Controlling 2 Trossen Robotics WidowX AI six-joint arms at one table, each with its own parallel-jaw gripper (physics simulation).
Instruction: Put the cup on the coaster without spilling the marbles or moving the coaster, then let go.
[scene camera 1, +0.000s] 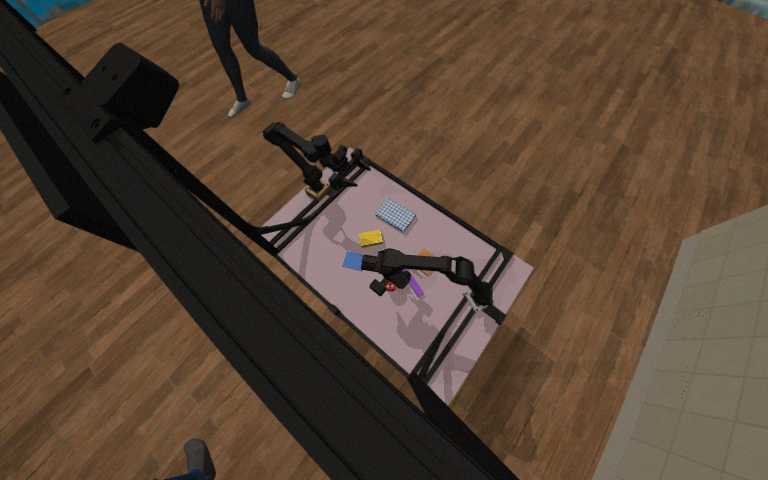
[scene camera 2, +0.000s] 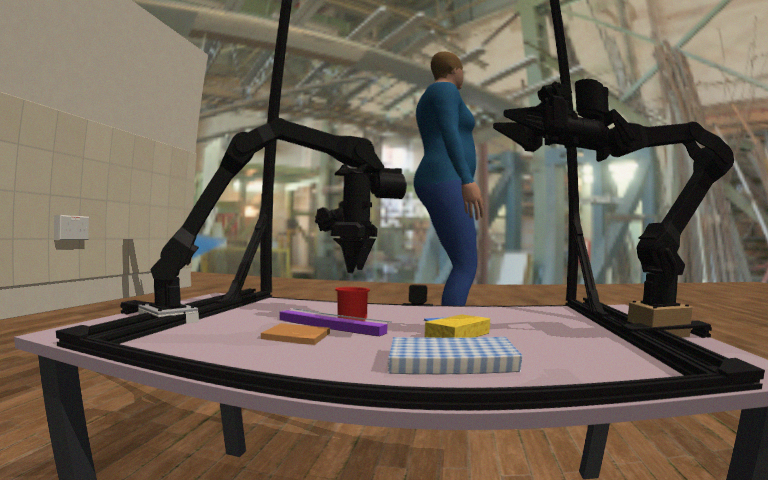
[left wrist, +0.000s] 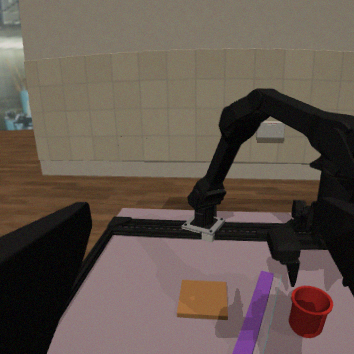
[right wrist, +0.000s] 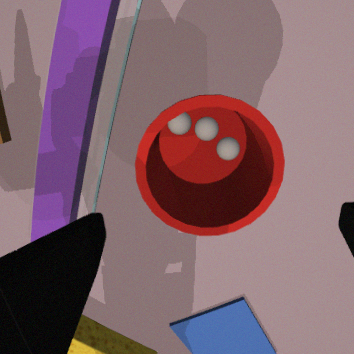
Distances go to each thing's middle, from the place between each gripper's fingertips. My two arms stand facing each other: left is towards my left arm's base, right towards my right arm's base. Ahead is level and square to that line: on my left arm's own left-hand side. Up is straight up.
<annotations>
Now: the orange-brown coaster (scene camera 2: 311, 335) 190 mm ahead of my right hand, 80 mm to the right of it and 100 mm below it.
Now: left hand 380 mm above the orange-brown coaster, 350 mm to the left of it and 10 mm past it.
</annotations>
